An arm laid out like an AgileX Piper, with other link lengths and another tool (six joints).
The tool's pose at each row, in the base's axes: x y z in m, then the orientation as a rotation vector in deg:
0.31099, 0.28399, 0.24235, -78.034, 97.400, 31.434
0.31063, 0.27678, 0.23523, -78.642, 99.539, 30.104
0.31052, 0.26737, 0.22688, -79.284, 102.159, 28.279
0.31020, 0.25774, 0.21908, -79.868, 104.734, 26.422
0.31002, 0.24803, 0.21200, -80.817, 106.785, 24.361
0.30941, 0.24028, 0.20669, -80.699, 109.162, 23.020
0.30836, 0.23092, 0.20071, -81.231, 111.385, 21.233
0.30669, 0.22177, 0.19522, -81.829, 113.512, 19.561
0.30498, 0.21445, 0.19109, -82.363, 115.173, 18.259
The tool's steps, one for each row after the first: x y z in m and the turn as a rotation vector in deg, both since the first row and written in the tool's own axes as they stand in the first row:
0.00993, -0.00064, -0.00194, 0.224, 2.257, 0.411
0.02210, -0.00197, -0.00485, 0.644, 5.041, 0.892
0.03394, -0.00326, -0.00829, 1.082, 7.784, 1.371
0.04522, -0.00484, -0.01212, 1.470, 10.395, 1.332
0.05395, -0.00572, -0.01553, 1.961, 12.513, 2.212
0.06415, -0.00656, -0.01998, 2.330, 14.976, 2.566
0.07384, -0.00684, -0.02474, 2.576, 17.365, 2.887
0.08138, -0.00677, -0.02882, 2.703, 19.261, 3.115

